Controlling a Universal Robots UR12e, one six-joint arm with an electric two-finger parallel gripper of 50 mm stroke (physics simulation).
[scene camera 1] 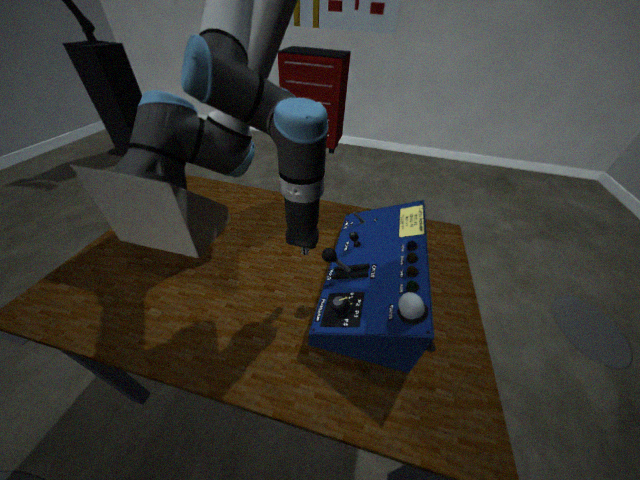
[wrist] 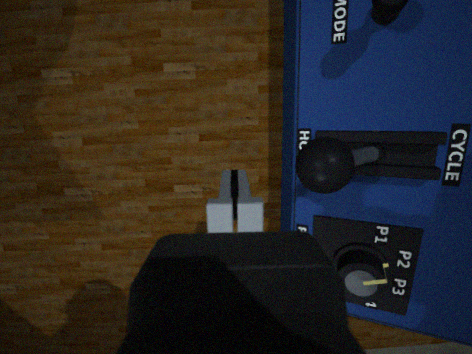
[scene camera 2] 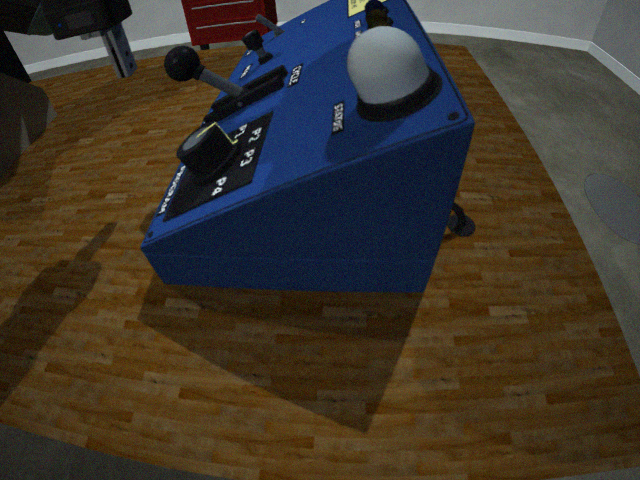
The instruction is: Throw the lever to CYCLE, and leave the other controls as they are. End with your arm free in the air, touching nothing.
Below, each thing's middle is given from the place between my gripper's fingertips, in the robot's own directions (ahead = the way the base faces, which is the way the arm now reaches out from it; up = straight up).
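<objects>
The black ball-topped lever (scene camera 2: 182,63) is here, and my gripper is 90 mm short of it, 10 mm to the right of it and 20 mm above it. There's also a blue control panel (scene camera 2: 354,135), and that's 210 mm ahead of my hand, 70 mm to the left of it and 50 mm below it.
</objects>
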